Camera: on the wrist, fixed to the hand. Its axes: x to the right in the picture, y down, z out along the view.
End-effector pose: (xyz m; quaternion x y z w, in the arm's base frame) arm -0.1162 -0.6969 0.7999 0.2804 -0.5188 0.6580 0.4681
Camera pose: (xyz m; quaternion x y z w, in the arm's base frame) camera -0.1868 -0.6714 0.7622 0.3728 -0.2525 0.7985 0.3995
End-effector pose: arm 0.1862 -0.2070 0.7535 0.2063 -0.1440 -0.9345 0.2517
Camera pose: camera 0.2277 -0.2799 0.7577 0.3387 -0.4073 -0.8302 0.1734
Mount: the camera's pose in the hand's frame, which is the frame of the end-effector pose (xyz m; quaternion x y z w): 0.0046 0.0793 -0.0274 0.3106 0.0677 -0.0117 0.9481
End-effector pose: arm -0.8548 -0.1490 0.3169 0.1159 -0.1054 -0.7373 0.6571
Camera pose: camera -0.7719 -0.1627 0.3151 0.3651 -0.2831 -0.6661 0.5855
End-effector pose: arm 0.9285 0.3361 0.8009 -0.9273 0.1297 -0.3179 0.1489
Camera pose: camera 0.9032 0.2561 0.7956 -0.8129 0.0235 -0.4062 0.4167
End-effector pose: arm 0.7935 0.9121 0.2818 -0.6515 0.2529 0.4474 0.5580
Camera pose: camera 0.7382 0.8670 0.2375 -0.4776 0.4089 0.2950 0.7195
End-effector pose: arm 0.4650 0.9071 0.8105 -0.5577 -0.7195 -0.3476 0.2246
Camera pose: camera 0.5380 0.9003 0.8516 -0.4270 -0.7814 -0.1465 0.4308
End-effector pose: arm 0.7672 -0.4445 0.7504 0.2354 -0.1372 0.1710 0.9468
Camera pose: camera 0.7455 -0.3639 0.7603 0.5073 -0.0101 0.2096 0.8358
